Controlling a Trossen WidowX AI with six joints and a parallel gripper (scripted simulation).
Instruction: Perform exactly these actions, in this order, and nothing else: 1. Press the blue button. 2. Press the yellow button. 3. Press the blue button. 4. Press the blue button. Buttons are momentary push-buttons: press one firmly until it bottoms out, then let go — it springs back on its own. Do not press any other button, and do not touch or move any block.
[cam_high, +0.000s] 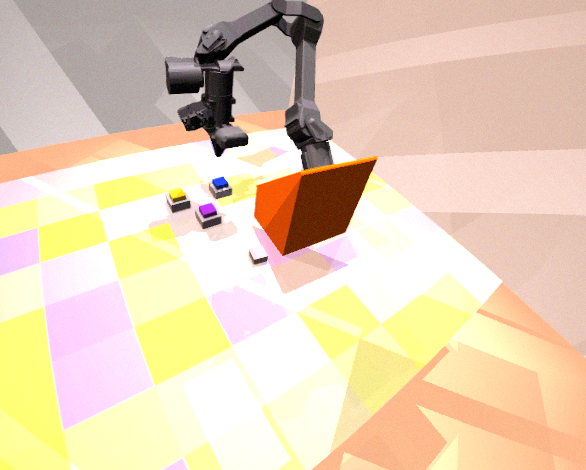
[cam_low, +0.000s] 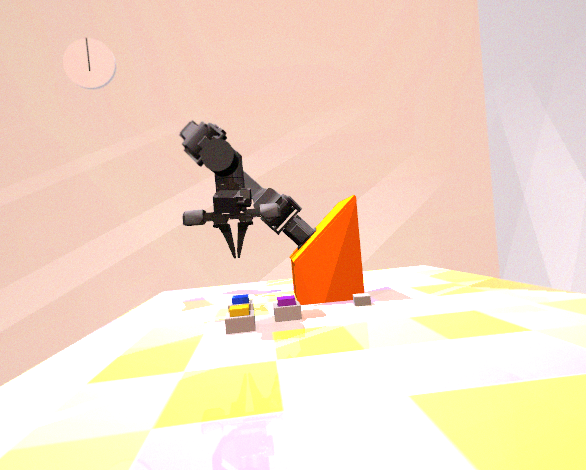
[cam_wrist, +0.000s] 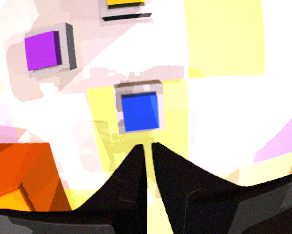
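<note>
My gripper tip is now 80 mm above the blue button and 10 mm past it. From my gripper tip the other things lie so: yellow button: 110 mm ahead, 80 mm below, 20 mm to the left; then magenta button: 100 mm to the left, 80 mm below, 50 mm ahead.
</note>
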